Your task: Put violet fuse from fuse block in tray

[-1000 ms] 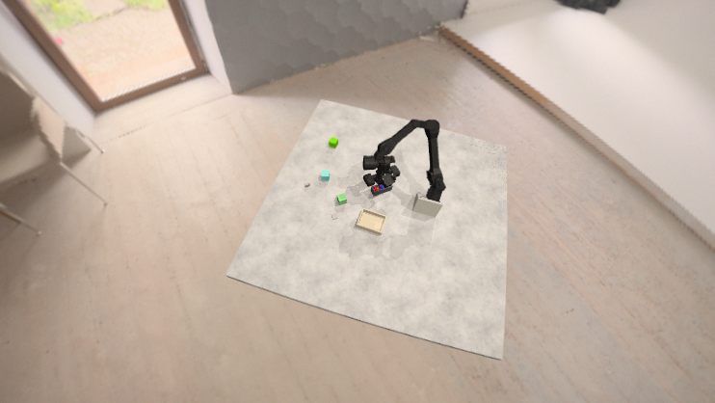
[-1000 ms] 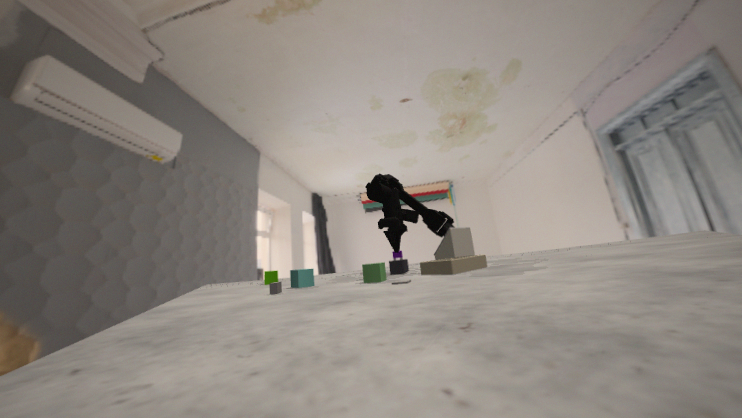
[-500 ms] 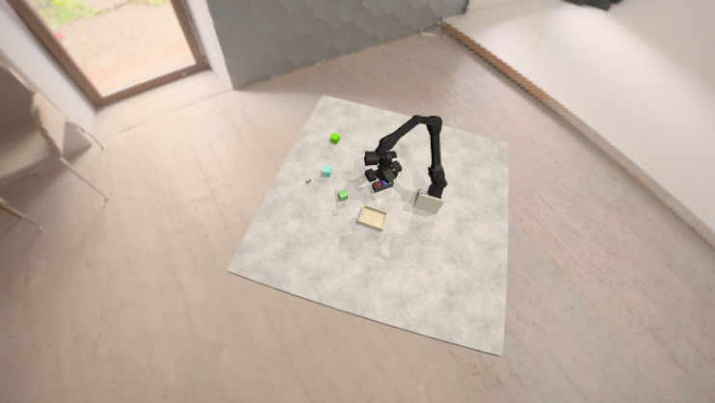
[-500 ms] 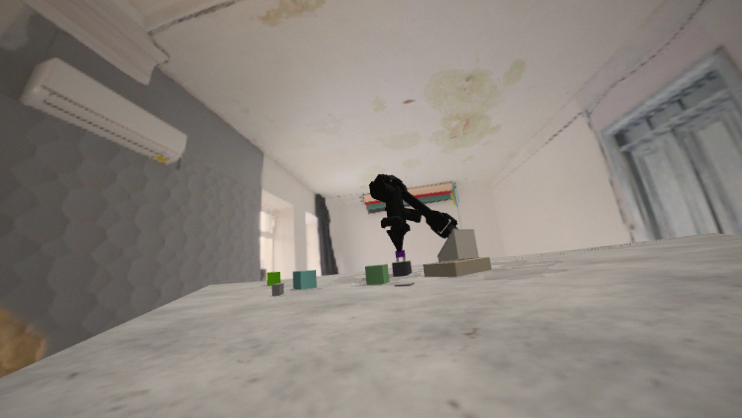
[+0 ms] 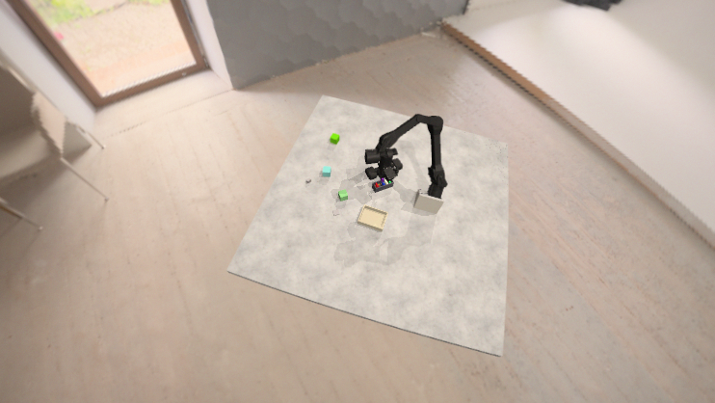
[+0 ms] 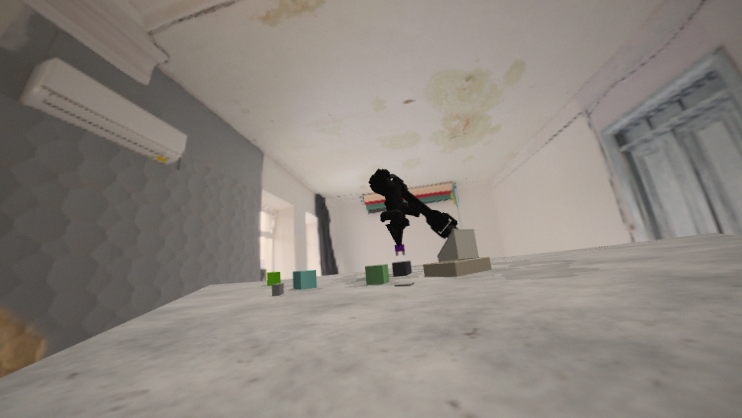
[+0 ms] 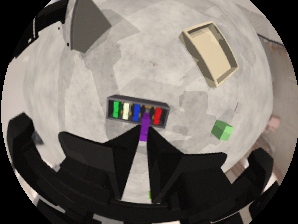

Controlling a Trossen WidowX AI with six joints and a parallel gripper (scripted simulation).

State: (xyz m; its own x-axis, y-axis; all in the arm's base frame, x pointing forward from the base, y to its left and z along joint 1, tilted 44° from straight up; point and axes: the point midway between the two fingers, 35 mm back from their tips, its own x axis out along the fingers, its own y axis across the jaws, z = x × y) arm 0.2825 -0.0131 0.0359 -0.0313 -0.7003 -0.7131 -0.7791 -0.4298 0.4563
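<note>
My gripper tip is 10 mm past the beige tray, 200 mm to the right of it and 90 mm above it. The rest, counted from my gripper tip: small grey piece 380 mm ahead, 70 mm to the left, 80 mm below; violet fuse 10 mm below; teal cube 310 mm ahead, 10 mm to the right, 70 mm below.
</note>
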